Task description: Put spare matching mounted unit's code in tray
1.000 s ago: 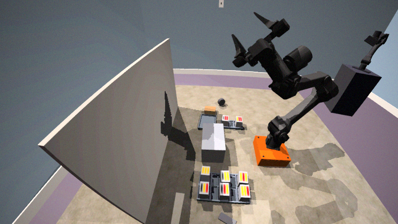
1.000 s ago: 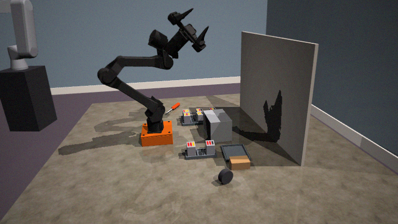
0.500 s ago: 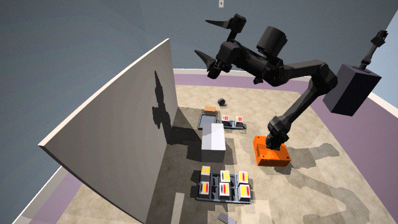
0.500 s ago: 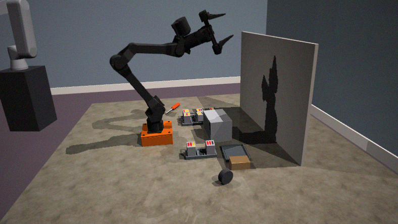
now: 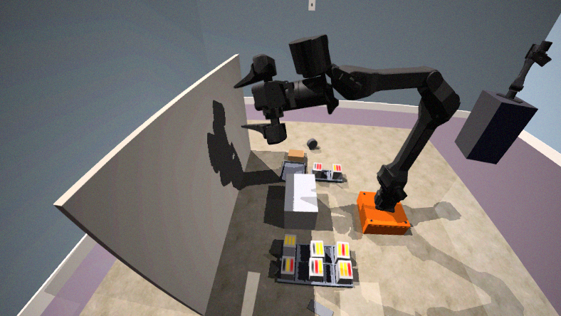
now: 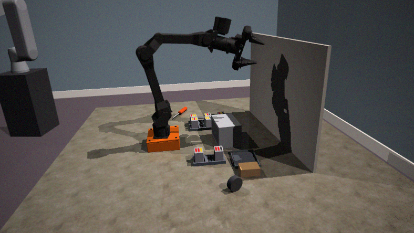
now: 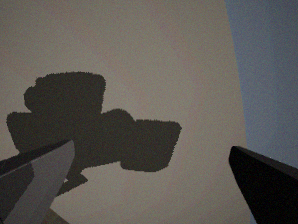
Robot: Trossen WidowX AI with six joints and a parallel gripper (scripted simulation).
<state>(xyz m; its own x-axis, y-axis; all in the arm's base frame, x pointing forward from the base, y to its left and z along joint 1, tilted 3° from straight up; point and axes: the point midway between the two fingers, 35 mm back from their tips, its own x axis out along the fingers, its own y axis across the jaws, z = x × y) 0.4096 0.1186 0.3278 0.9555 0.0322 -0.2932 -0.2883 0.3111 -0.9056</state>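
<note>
My gripper tip is 34 cm above the grey spare, 18 cm to the right of it and 18 cm past it. From my gripper tip the other things lie so: grey-blue tray (38 cm below, 23 cm to the right, 8 cm behind); tall white panel (16 cm below, 8 cm ahead, 2 cm to the left); plain grey box (33 cm below, 15 cm behind, 3 cm to the right).
</note>
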